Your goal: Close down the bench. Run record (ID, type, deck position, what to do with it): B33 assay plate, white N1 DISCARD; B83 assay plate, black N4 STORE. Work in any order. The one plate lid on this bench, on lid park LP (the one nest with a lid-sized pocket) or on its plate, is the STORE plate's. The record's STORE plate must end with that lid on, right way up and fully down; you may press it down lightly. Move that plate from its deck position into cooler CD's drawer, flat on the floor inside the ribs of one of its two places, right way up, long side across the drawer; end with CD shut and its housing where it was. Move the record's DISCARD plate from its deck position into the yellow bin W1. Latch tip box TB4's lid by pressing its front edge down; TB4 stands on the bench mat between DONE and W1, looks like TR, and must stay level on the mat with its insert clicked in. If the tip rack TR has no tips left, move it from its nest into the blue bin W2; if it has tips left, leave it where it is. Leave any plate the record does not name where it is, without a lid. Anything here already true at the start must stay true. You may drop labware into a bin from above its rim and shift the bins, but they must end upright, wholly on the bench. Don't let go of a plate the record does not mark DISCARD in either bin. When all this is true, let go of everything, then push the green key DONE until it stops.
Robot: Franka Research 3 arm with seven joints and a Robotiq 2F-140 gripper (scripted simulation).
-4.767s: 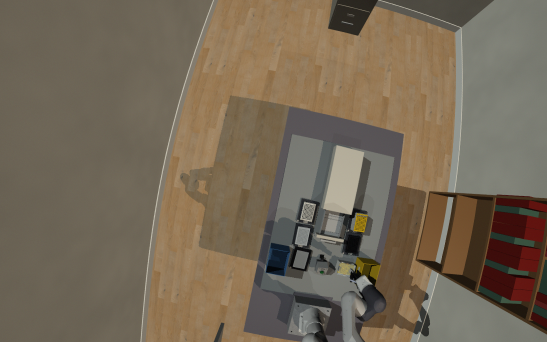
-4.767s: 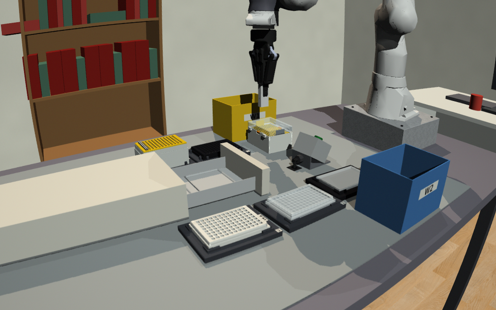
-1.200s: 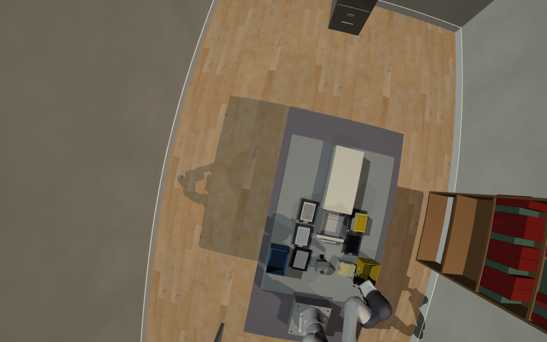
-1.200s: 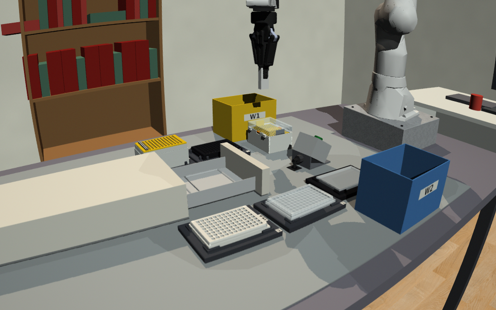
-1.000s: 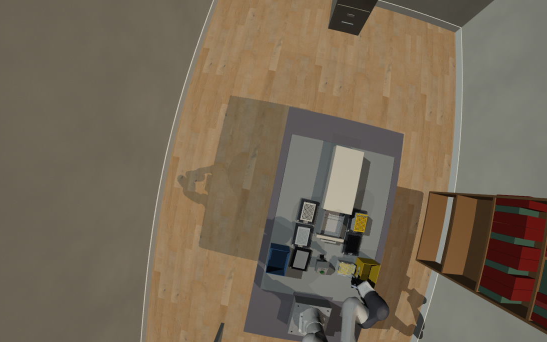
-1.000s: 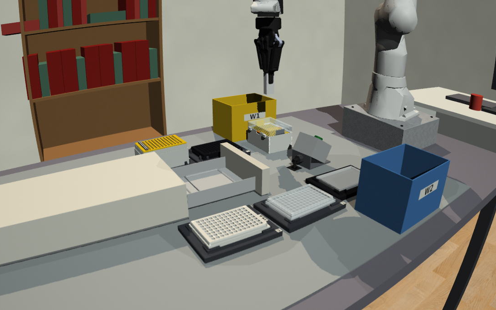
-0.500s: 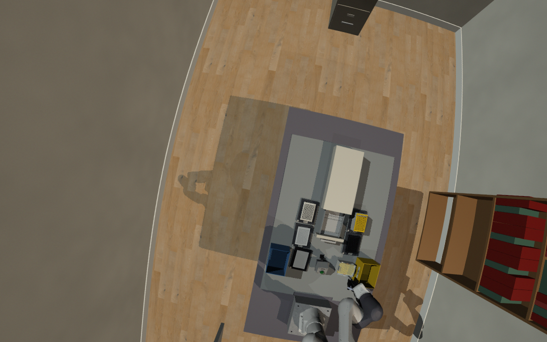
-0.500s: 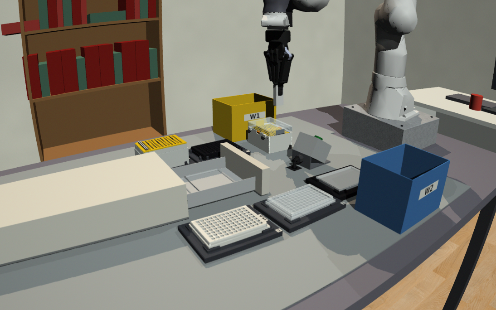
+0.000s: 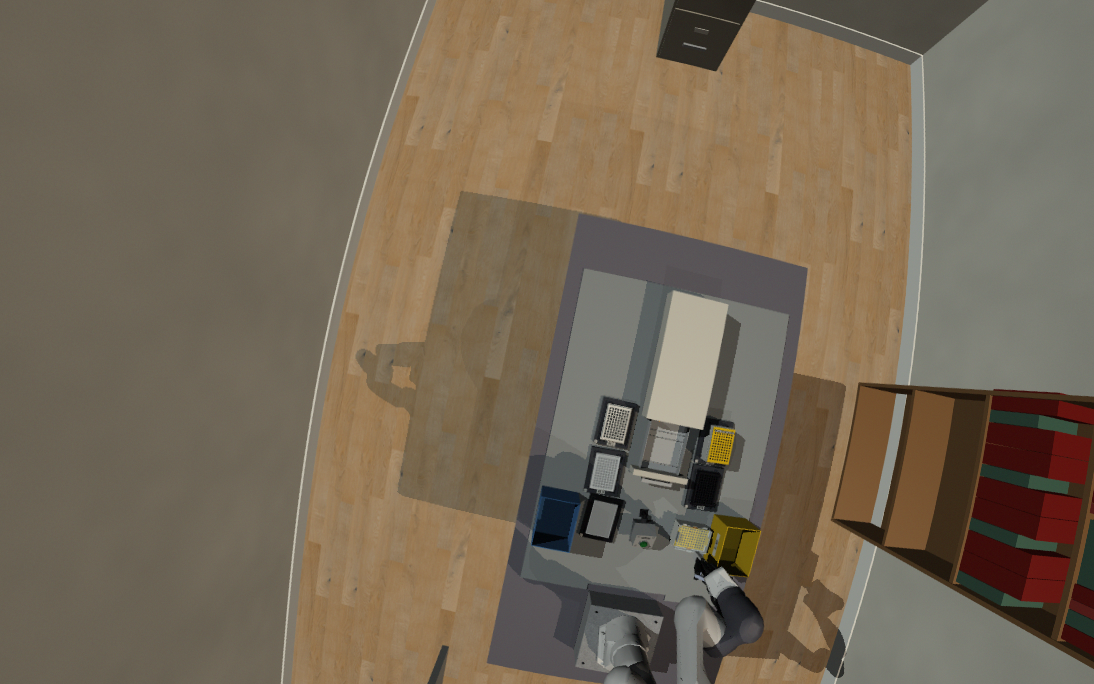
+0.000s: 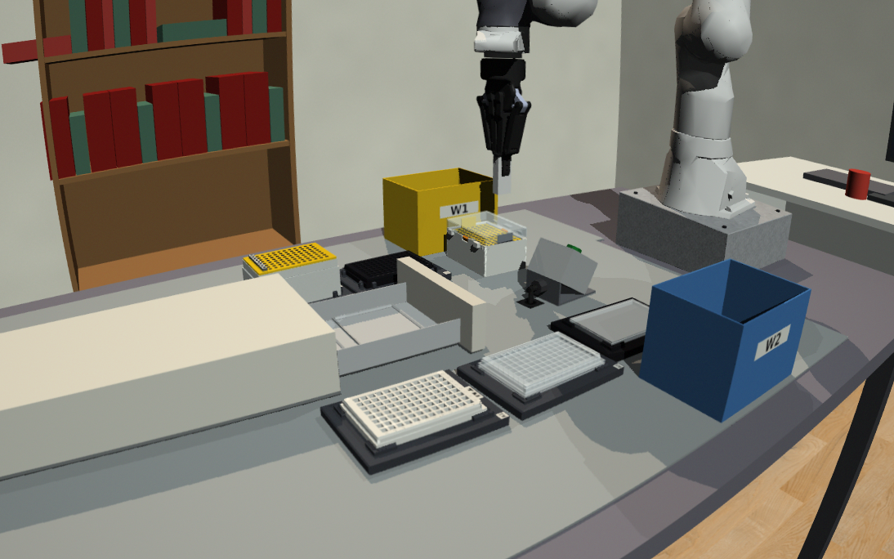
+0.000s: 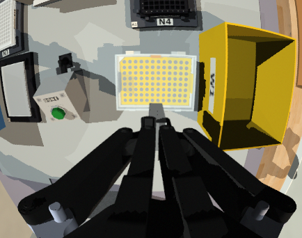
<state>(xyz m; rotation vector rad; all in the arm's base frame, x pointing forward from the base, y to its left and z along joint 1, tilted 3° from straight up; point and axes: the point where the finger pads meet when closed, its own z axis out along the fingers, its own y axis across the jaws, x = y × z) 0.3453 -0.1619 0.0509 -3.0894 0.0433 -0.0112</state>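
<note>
Right now the TB4's clear lid is 3 cm ahead of my hand and 9 cm below it. From my hand the other things lie so: yellow bin W1 (3 cm ahead, 15 cm to the right, 11 cm below); yellow insert (3 cm ahead, 10 cm below); tip box TB4 (3 cm ahead, 11 cm below).
</note>
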